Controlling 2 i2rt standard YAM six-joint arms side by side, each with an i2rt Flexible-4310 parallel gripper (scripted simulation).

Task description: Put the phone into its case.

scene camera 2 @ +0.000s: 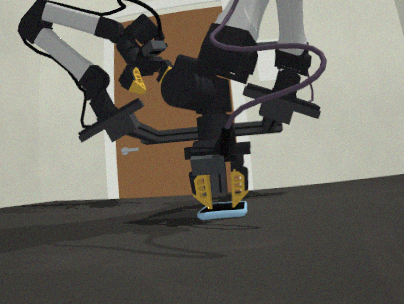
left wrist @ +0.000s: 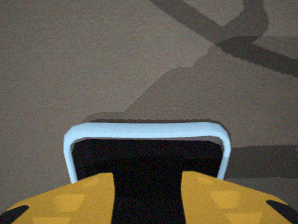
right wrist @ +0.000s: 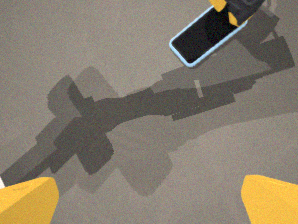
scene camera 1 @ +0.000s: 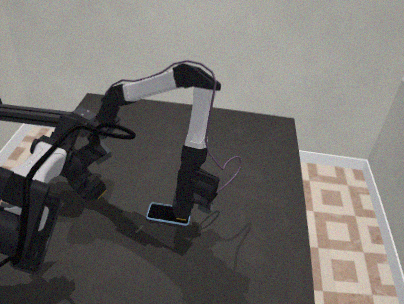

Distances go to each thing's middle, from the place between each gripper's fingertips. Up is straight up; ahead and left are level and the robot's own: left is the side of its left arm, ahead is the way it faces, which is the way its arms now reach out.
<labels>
I see the black phone (right wrist: pixel 205 33) 50 mm behind my left hand and 20 mm below it.
Right now my right hand is 28 cm above the black phone, 19 cm short of it and 16 cm to the right of it.
</labels>
